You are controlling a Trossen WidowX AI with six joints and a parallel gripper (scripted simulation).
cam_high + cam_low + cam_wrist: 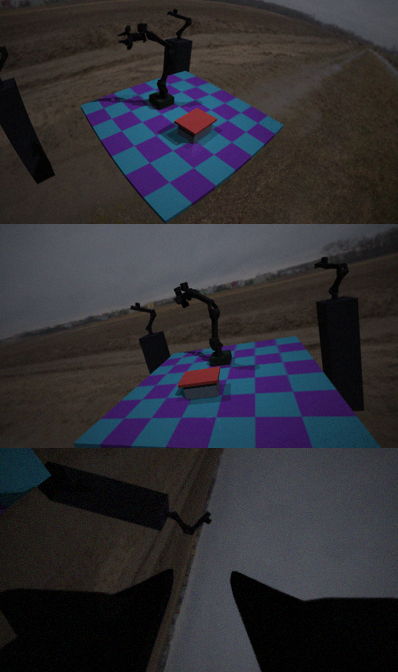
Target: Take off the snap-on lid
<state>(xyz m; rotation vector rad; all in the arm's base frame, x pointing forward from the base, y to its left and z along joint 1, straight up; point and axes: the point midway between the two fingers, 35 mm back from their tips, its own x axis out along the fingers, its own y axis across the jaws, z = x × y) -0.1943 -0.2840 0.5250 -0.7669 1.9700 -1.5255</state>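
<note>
Right now the red lid is 64 cm ahead of my gripper tip, 24 cm to the left of it and 49 cm below it. From my gripper tip the other things lie so: storage box (64 cm ahead, 24 cm to the left, 54 cm below).
</note>
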